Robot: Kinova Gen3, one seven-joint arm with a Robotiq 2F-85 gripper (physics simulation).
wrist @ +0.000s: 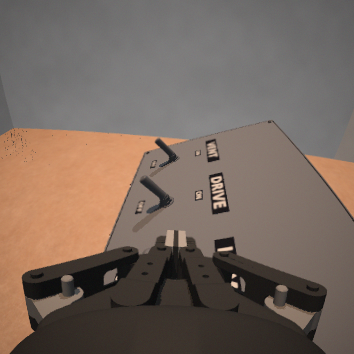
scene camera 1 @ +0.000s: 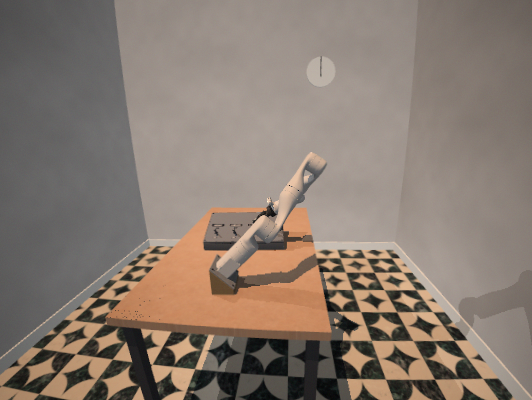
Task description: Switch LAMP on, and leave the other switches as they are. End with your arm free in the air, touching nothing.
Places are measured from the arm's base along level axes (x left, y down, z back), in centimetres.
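Pixels of known places: gripper, between the fingertips: point(wrist: 175, 241) point(scene camera 1: 252, 222); arm's base, origin of its link: point(scene camera 1: 224, 268).
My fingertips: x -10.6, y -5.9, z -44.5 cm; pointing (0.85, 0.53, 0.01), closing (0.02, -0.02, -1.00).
Note:
Ahead of a thing's pixels: the offset from my fingertips to its top centre. Level surfaces: height alone.
A grey switch panel point(scene camera 1: 227, 218) point(wrist: 285, 200) lies on the table. The VENT lever @[dx +23.7, dy +2.1, dz +2.9 cm] point(scene camera 1: 216, 232) point(wrist: 166, 149) and the DRIVE lever @[dx +11.7, dy +2.1, dz +3.2 cm] point(scene camera 1: 235, 232) point(wrist: 156, 191) both lean toward their OFF marks. The LAMP lever is hidden in both views; in the wrist view a partly covered label @[dx -0.5, dy +3.1, dz -4.8 cm] point(wrist: 224, 245) shows beside the fingers, in line after the DRIVE label @[dx +11.5, dy +3.1, dz -5.1 cm] point(wrist: 218, 193). My gripper point(scene camera 1: 255, 220) point(wrist: 175, 241) is shut and empty, low over the panel in the row past the DRIVE lever. Whether its fingertips touch the hidden lever or the panel cannot be seen.
The wooden table @[dy +14.8 cm] point(scene camera 1: 175, 295) point(wrist: 65, 200) carries the panel and my arm's angled base block point(scene camera 1: 223, 283). My arm point(scene camera 1: 289, 200) stretches over the right part of the panel in the scene view. A round white disc point(scene camera 1: 321, 71) is on the back wall.

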